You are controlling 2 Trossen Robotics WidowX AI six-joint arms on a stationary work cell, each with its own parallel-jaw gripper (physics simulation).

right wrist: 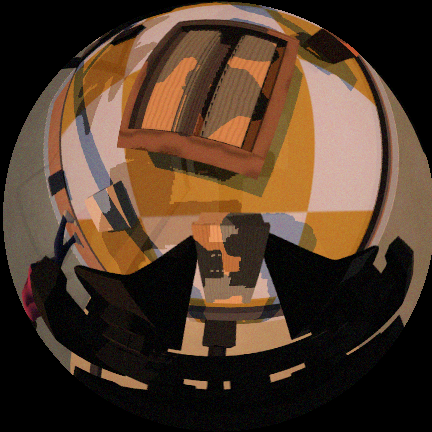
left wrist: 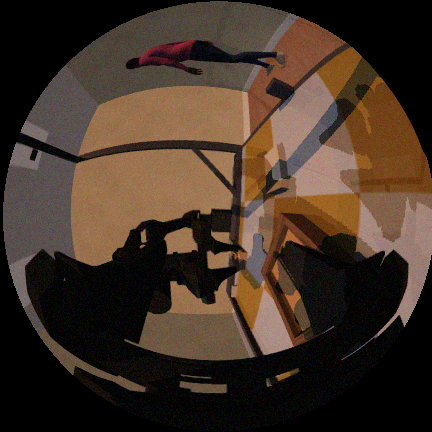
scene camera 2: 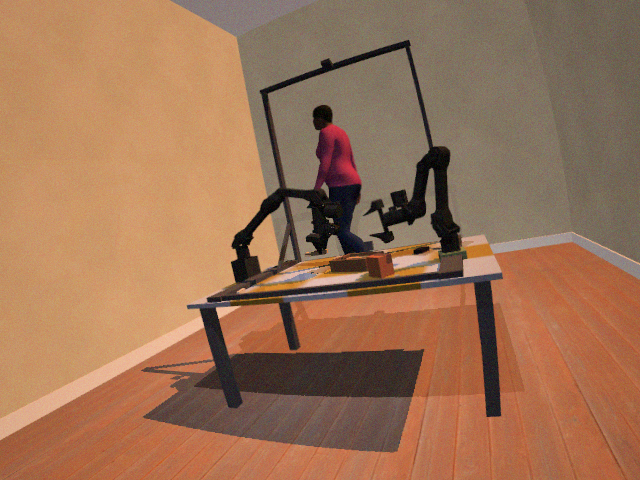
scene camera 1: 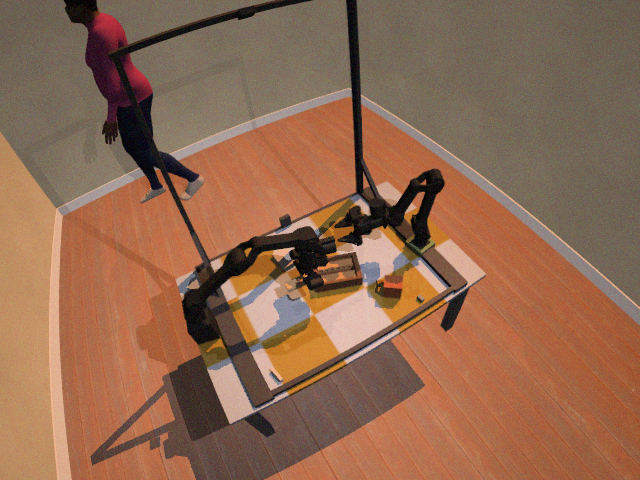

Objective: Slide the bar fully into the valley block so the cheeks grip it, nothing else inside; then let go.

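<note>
The valley block is a brown wooden frame with two sloped cheeks and a dark middle groove. It lies near the middle of the table. My right gripper is shut on the bar, a short wooden piece that stands out between the fingers. It holds the bar above the table just left of the block in scene camera 1. My left gripper is open and empty, raised behind the block.
A small red-brown block sits right of the valley block. A pale small block lies on the table to its left. A person walks behind the table. A dark gantry post rises at the back edge.
</note>
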